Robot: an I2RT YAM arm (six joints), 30 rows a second.
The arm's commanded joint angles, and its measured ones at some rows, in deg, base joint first. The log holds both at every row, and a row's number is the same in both.
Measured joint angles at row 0:
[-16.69 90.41 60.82 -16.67 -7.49 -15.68]
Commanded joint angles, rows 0 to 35:
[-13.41 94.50 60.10 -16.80 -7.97 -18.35]
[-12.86 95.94 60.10 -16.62 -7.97 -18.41]
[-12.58 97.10 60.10 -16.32 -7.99 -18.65]
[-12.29 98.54 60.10 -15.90 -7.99 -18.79]
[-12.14 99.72 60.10 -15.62 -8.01 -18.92]
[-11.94 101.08 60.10 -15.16 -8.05 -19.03]
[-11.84 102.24 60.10 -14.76 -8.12 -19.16]
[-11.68 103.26 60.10 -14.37 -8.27 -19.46]
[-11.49 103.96 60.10 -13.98 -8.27 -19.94]
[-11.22 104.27 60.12 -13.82 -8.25 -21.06]
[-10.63 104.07 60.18 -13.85 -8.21 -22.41]
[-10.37 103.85 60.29 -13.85 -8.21 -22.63]
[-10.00 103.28 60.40 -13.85 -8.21 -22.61]
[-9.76 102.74 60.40 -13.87 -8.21 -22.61]
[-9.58 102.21 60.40 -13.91 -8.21 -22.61]
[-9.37 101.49 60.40 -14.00 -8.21 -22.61]
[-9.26 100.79 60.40 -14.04 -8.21 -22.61]
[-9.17 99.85 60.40 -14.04 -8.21 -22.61]
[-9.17 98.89 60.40 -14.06 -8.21 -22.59]
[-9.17 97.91 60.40 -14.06 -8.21 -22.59]
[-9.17 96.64 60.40 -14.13 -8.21 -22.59]
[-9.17 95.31 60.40 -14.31 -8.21 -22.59]
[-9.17 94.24 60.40 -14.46 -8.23 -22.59]
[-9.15 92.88 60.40 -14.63 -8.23 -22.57]
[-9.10 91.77 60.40 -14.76 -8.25 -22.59]
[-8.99 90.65 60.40 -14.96 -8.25 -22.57]
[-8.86 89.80 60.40 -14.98 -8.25 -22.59]
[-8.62 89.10 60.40 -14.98 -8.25 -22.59]
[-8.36 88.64 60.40 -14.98 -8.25 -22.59]
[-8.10 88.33 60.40 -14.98 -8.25 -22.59]
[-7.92 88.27 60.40 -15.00 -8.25 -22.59]
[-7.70 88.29 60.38 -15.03 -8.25 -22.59]
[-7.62 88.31 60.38 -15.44 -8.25 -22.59]
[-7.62 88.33 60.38 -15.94 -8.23 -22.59]
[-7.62 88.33 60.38 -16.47 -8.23 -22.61]
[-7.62 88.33 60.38 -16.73 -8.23 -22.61]
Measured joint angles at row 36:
[-7.94 88.40 60.49 -15.86 -7.70 -22.52]
